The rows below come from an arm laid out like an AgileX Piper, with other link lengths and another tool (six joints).
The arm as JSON. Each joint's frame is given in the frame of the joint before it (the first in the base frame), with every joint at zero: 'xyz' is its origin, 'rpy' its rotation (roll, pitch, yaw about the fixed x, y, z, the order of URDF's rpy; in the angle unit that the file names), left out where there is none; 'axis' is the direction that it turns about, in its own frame. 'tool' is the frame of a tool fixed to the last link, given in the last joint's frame.
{
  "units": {
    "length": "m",
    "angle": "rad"
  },
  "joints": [
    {
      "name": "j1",
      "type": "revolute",
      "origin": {
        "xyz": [
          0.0,
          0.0,
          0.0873
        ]
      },
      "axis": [
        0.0,
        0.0,
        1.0
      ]
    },
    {
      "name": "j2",
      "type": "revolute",
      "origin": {
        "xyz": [
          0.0,
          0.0,
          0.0
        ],
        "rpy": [
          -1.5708,
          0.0,
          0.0
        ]
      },
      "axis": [
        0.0,
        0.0,
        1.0
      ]
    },
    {
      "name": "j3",
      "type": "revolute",
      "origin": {
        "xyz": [
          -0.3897,
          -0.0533,
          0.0
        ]
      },
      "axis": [
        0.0,
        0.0,
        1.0
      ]
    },
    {
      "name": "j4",
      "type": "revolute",
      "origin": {
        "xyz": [
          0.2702,
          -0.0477,
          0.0
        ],
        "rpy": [
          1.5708,
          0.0,
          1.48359
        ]
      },
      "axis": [
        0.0,
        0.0,
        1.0
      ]
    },
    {
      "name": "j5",
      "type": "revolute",
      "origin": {
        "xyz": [
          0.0,
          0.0,
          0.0
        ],
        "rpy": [
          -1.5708,
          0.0,
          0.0
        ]
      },
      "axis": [
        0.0,
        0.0,
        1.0
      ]
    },
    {
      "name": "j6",
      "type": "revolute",
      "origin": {
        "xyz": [
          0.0,
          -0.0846,
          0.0
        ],
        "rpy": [
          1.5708,
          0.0,
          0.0
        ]
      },
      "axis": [
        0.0,
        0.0,
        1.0
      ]
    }
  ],
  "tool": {
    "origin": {
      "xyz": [
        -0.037,
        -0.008,
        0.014
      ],
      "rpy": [
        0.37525,
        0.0,
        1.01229
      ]
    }
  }
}
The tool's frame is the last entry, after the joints.
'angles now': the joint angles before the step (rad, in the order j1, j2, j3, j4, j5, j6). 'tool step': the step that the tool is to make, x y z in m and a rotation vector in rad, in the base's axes. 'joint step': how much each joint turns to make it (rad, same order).
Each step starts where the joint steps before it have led.
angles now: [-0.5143, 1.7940, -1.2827, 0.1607, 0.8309, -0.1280]
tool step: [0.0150, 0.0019, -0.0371, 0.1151, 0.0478, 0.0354]
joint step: [0.0008, 0.0786, -0.0016, 0.1055, 0.0346, -0.0789]
